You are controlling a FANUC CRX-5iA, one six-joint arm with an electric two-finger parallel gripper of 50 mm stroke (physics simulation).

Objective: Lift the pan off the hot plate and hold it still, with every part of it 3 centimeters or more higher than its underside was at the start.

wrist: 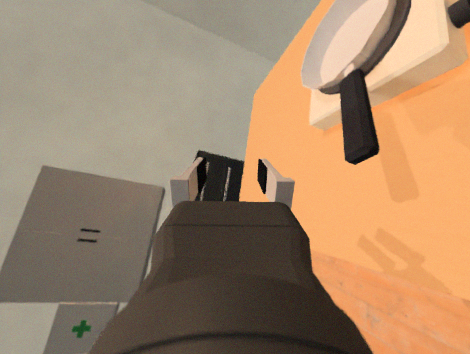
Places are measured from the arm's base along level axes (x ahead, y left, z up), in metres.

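Pixels of known places: gripper, fingertip midpoint: (232, 169).
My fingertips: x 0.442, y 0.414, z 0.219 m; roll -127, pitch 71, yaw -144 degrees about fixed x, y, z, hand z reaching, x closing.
Observation:
Ahead of a thing's pixels: the offset from my fingertips to its middle. Level surfaces: height alone.
The pan {dy -0.218, dx +0.066, dz -0.176 m} (350, 42), light grey inside with a dark outer side, is at the upper right of the wrist view, partly cut off by the top edge. It sits on the cream hot plate {dy -0.307, dx +0.100, dz -0.254 m} (417, 65). Its black handle {dy -0.118, dx +0.019, dz -0.161 m} (357, 117) points down in the view, past the hot plate's edge. My gripper (232, 169) is open, with nothing between its fingers. The handle's end is to the right of and above the right fingertip in the view, apart from it. The pan's far side is out of view.
A black knob {dy -0.269, dx -0.029, dz -0.255 m} (460, 13) is on the hot plate's side at the upper right. The orange table top {dz -0.289 m} (295, 130) has its edge left of the pan. A black slotted object (217, 175) shows beyond the fingers, past that edge. A grey cabinet (85, 205) stands at the left.

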